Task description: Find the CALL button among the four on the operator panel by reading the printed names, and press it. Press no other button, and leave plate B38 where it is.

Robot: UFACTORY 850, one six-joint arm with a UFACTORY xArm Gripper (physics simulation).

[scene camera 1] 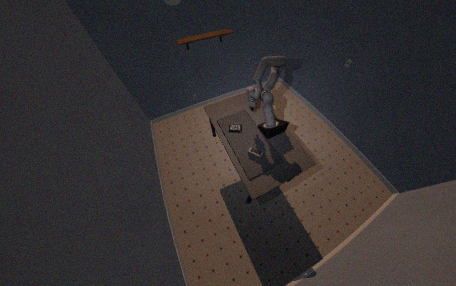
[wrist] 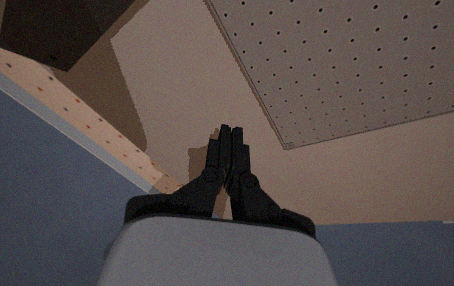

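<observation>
My gripper (scene camera 1: 252,108) (wrist: 228,137) is shut and empty, its two black fingertips together. It is above the far end of the table, off the corner of the perforated board (scene camera 1: 239,144) (wrist: 345,72). Two small devices stand on the board in the scene view: a dark-edged one with a pale top (scene camera 1: 235,128), nearer the gripper, and a pale box with dark marks on top (scene camera 1: 255,151), farther along the board. Neither shows in the wrist view. Their printing is too small to read, so I cannot tell which one is the operator panel, which button is CALL, or where plate B38 is.
The table (scene camera 1: 256,191) (wrist: 182,75) extends around the board. The arm's black base mount (scene camera 1: 273,132) (wrist: 60,30) is beside the board. The arm's shadow falls over the board near the pale box. An orange-brown shelf (scene camera 1: 205,37) is on the blue wall.
</observation>
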